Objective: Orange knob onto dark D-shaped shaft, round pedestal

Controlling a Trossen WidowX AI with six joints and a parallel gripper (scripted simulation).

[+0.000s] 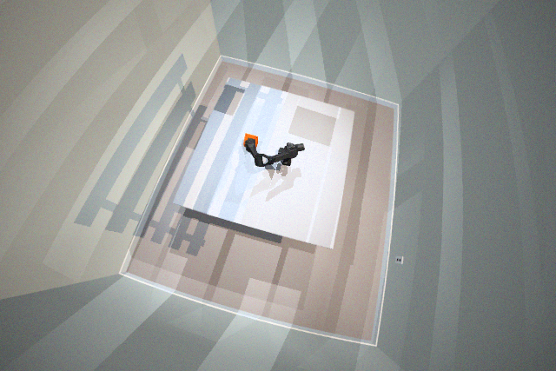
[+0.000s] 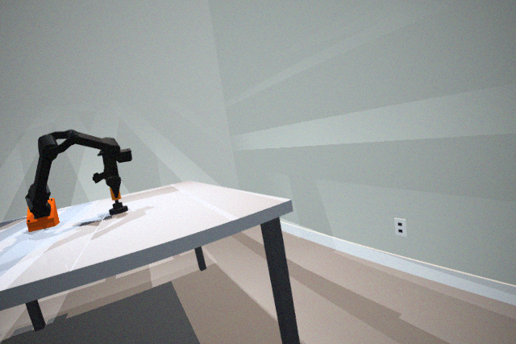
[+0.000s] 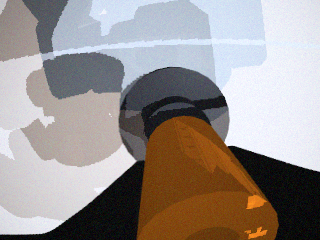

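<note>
Right now my gripper tip is 20 mm below the orange knob. The rest, counted from my gripper tip: dark round pedestal (40 mm below).
</note>
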